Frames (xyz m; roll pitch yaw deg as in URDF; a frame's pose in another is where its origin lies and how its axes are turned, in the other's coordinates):
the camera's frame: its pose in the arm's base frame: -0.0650 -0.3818 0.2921 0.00 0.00 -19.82
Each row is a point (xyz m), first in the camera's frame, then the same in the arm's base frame.
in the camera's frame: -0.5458 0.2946 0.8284
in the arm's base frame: -0.4786 0.0804 1.1205
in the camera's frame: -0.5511 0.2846 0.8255
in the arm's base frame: -0.4870 0.0728 1.1176
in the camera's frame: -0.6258 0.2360 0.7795
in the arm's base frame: -0.5737 0.0524 1.0716
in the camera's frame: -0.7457 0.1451 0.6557
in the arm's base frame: -0.7173 0.0075 0.9478
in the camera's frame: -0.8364 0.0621 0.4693
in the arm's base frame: -0.8308 -0.0398 0.7614
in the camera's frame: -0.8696 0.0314 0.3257
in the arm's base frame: -0.8724 -0.0574 0.6178
